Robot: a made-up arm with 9 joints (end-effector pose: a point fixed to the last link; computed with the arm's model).
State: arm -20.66 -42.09 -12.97 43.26 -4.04 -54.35 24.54 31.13 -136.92
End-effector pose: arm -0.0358 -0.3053 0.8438 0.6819 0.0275 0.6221 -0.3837
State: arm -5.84 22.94 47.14 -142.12 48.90 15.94 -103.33 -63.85 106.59
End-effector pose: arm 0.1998 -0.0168 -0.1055 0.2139 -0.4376 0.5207 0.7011
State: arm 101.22 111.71 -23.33 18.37 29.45 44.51 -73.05 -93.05 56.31
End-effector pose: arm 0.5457 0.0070 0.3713 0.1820 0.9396 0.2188 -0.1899
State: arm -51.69 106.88 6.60 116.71 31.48 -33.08 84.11 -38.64 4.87
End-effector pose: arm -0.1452 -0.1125 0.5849 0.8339 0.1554 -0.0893 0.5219
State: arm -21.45 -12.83 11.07 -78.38 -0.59 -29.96 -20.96 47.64 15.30
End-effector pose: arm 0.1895 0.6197 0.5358 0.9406 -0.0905 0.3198 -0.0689
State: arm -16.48 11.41 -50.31 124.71 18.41 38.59 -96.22 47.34 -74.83
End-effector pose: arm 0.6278 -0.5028 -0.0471 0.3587 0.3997 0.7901 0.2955
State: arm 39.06 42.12 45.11 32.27 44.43 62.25 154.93 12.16 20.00
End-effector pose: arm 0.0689 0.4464 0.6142 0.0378 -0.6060 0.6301 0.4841
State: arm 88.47 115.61 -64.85 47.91 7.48 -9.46 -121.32 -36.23 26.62
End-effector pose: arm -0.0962 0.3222 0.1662 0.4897 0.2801 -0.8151 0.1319
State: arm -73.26 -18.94 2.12 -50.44 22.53 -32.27 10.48 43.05 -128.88
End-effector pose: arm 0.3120 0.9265 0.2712 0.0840 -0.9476 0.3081 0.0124
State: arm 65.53 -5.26 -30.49 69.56 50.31 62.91 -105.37 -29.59 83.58
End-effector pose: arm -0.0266 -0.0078 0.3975 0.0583 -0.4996 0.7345 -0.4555
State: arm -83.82 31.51 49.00 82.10 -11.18 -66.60 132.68 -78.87 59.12
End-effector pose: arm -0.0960 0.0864 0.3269 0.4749 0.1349 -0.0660 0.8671
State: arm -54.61 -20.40 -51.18 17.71 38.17 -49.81 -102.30 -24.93 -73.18
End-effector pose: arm 0.3916 -0.5544 0.3723 0.0485 0.2054 0.8893 -0.4057
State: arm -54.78 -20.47 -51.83 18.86 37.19 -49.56 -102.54 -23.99 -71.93
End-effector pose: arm 0.3713 -0.5626 0.3587 0.0515 0.2275 0.8885 -0.3951
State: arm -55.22 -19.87 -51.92 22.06 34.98 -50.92 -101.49 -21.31 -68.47
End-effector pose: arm 0.3309 -0.5740 0.3094 0.0497 0.2755 0.8875 -0.3659
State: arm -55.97 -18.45 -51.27 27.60 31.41 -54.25 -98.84 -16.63 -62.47
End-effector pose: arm 0.2663 -0.5757 0.2171 0.0331 0.3525 0.8800 -0.3165
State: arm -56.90 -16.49 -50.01 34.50 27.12 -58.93 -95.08 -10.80 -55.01
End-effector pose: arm 0.1848 -0.5489 0.1028 0.0069 -0.4434 -0.8580 0.2591
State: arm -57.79 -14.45 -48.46 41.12 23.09 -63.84 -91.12 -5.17 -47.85
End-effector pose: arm 0.1046 -0.4944 0.0038 0.0628 -0.5245 -0.8227 0.2100
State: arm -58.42 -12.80 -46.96 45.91 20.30 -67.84 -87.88 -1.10 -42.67
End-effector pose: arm 0.0467 -0.4391 -0.0558 0.1127 -0.5775 -0.7882 0.1801
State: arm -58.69 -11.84 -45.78 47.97 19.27 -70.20 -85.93 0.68 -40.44
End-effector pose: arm 0.0218 -0.4118 -0.0765 0.1377 -0.5975 -0.7712 0.1708
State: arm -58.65 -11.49 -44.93 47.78 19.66 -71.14 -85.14 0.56 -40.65
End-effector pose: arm 0.0235 -0.4138 -0.0729 0.1389 -0.5930 -0.7735 0.1755
